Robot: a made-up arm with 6 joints.
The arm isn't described. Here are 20 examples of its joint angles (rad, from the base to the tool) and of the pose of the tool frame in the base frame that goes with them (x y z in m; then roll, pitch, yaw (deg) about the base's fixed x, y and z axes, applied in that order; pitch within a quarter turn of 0, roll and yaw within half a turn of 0).
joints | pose
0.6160 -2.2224 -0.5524 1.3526 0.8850 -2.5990 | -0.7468 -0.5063 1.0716 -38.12 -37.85 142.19
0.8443 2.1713 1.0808 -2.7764 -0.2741 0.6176 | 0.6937 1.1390 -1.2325 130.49 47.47 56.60
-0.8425 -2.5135 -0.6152 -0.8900 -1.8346 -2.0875 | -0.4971 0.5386 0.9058 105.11 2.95 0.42
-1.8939 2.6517 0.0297 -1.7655 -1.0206 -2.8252 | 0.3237 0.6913 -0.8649 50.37 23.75 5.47
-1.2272 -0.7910 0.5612 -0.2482 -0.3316 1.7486 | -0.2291 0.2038 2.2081 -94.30 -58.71 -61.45
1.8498 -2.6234 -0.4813 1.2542 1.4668 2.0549 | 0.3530 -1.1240 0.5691 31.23 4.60 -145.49
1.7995 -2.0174 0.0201 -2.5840 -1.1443 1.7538 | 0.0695 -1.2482 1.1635 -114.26 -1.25 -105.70
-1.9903 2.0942 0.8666 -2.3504 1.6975 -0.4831 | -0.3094 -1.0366 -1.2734 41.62 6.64 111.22
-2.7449 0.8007 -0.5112 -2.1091 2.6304 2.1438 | -0.6647 -0.4298 -0.2157 -102.31 -51.16 64.77
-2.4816 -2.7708 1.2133 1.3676 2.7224 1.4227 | 0.7418 0.6252 -1.4655 -24.71 -38.83 -111.40
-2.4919 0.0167 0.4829 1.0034 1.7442 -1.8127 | -0.8896 -0.5999 1.9086 -21.04 -23.29 -27.51
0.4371 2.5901 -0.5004 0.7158 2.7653 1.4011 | -0.6031 -0.4077 -0.5031 -37.95 13.26 39.39
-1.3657 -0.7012 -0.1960 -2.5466 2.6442 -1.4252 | 0.2686 -0.5114 1.5481 132.04 50.45 126.59
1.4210 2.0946 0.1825 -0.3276 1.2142 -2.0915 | 0.1497 0.3037 -1.1884 111.90 38.75 58.67
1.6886 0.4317 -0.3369 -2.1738 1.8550 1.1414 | -0.2781 1.1285 0.1882 -28.25 11.33 -29.51
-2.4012 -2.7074 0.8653 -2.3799 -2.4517 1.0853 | 1.2354 0.8771 -0.8126 156.86 5.52 -111.39
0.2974 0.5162 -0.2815 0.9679 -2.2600 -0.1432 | 1.3260 0.3304 0.3588 -136.22 -8.60 -122.95
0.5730 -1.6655 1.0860 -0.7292 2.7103 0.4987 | -1.5650 -1.1241 0.8810 -81.38 39.33 11.73
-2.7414 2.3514 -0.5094 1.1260 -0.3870 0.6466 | 0.4457 0.3052 -0.6915 82.29 5.77 42.95
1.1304 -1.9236 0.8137 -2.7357 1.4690 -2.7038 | -0.9627 -1.6185 0.6199 24.83 -61.68 8.88
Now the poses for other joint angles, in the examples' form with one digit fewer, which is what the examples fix.
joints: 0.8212 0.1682 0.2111 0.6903 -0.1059 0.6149
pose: 1.065 0.953 1.373 -74.8 2.2 43.2
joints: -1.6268 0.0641 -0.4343 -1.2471 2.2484 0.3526
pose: -0.094 -1.043 0.487 56.5 -31.2 146.5
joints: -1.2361 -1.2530 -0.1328 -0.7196 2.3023 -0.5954
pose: -0.144 0.134 1.712 -163.8 21.0 140.9
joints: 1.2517 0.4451 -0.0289 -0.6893 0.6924 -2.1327
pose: 0.528 1.366 0.503 156.8 -5.0 47.7
